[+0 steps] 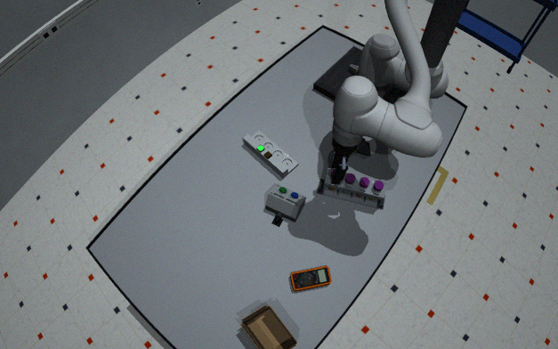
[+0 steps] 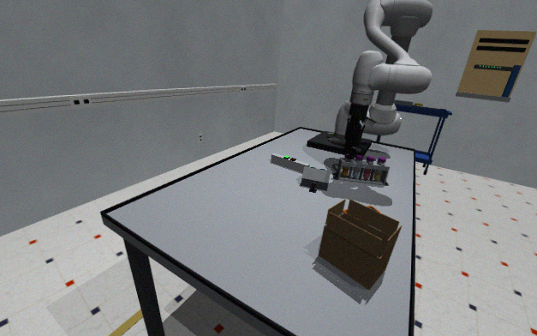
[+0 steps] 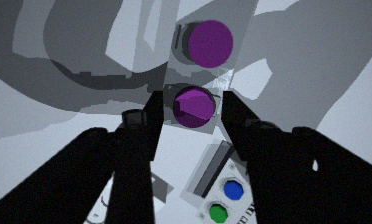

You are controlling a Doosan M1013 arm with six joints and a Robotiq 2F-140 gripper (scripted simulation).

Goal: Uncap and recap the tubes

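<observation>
Right now my hand is 5 cm to the right of the purple cap, 3 cm above it and 2 cm past it. From my hand the other things lie so: green key 14 cm ahead, 12 cm to the right, 8 cm below; blue key 13 cm ahead, 8 cm below, 7 cm to the right; key housing 15 cm ahead, 9 cm to the right, 9 cm below.
</observation>
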